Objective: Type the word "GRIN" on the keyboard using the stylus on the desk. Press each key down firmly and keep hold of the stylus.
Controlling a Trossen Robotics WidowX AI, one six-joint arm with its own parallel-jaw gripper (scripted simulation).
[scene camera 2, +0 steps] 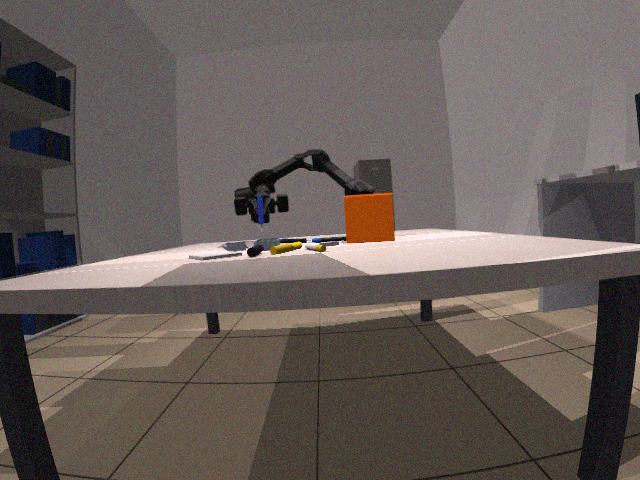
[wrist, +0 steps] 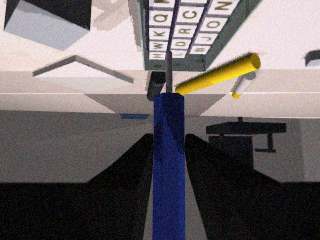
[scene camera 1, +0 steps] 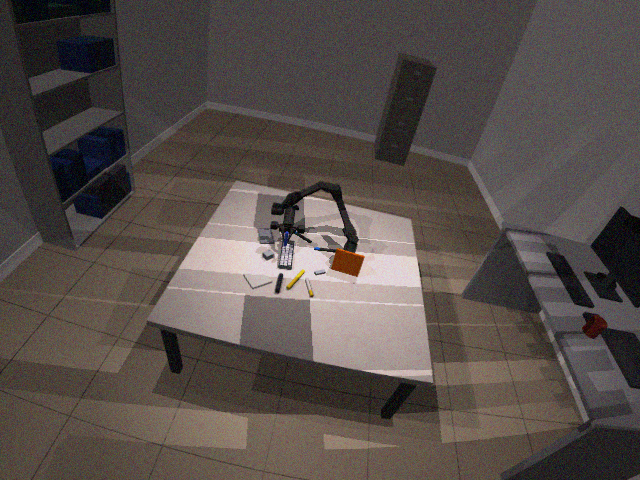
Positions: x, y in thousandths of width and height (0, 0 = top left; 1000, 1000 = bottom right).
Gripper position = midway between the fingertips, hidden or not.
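In scene camera 2 I see my gripper (scene camera 2: 407, 449). The wrist view shows my gripper (wrist: 527, 590) too.
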